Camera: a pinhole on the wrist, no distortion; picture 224 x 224 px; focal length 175.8 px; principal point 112.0 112.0 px. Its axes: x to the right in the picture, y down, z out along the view. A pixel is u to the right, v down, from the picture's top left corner.
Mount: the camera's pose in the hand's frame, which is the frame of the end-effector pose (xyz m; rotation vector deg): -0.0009 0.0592 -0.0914 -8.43 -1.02 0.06
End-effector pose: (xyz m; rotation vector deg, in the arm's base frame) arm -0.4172 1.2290 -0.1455 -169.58 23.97 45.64
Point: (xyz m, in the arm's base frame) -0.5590 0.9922 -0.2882
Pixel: 123 214
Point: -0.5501 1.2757 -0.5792
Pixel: 148 59
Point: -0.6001 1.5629 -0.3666
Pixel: outside the picture
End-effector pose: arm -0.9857 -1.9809 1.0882 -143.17 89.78 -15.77
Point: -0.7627 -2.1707 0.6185
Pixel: 188 69
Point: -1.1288 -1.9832 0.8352
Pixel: 74 158
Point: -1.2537 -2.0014 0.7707
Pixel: 60 213
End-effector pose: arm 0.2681 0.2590 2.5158 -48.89 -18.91 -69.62
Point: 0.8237 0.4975 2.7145
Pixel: 165 210
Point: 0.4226 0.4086 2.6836
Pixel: 146 101
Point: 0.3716 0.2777 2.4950
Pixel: 131 154
